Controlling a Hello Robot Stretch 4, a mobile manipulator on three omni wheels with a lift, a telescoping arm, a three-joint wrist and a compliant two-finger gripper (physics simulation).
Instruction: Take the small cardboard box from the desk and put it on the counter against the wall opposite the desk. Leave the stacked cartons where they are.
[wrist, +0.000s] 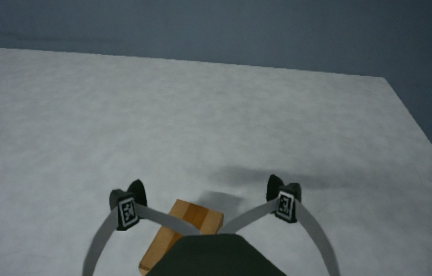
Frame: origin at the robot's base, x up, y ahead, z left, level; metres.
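Where they show: end effector, tool point: (207, 197).
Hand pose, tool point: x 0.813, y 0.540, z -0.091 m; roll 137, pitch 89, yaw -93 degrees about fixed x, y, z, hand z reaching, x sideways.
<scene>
After its pixels a point has its place.
A small cardboard box (196, 214) @[x 0.743, y 0.569, z -0.079 m] with a darker tape stripe lies at an angle on a pale grey, mottled table top (150, 110) @[x 0.693, y 0.860, z 0.016 m], at the bottom of the wrist view, left of centre. My gripper (205, 192) @[x 0.813, y 0.540, z -0.091 m] is open, with its two fingertips wide apart and nothing between them. The box shows behind and below the fingers, nearer to the gripper's body than to the fingertips. The left finger's strip crosses it, and the dark gripper body hides its lower right part. The stacked cartons and the counter cannot be made out in this view.
The table top's far edge runs across the upper part of the view and meets a side edge at a corner on the upper right. A plain blue-grey surface (215, 30) @[x 0.771, y 1.130, z -0.140 m] lies beyond it. Soft shadows fall on the table top ahead of the box and near the right finger.
</scene>
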